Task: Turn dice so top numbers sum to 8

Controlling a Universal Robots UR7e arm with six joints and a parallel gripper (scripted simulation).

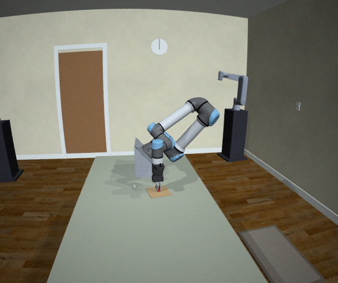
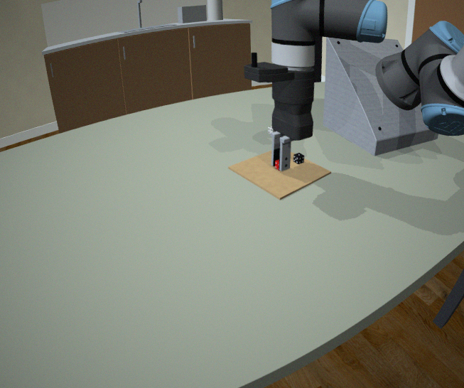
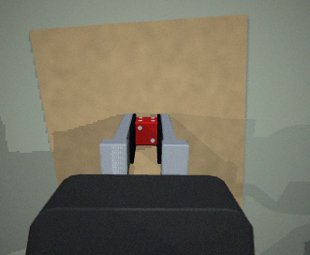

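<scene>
My hand is 1 cm above the red die. Also, from my hand: tan mat: 2 cm below; then white die: 11 cm behind, 15 cm to the right, 2 cm below.
</scene>
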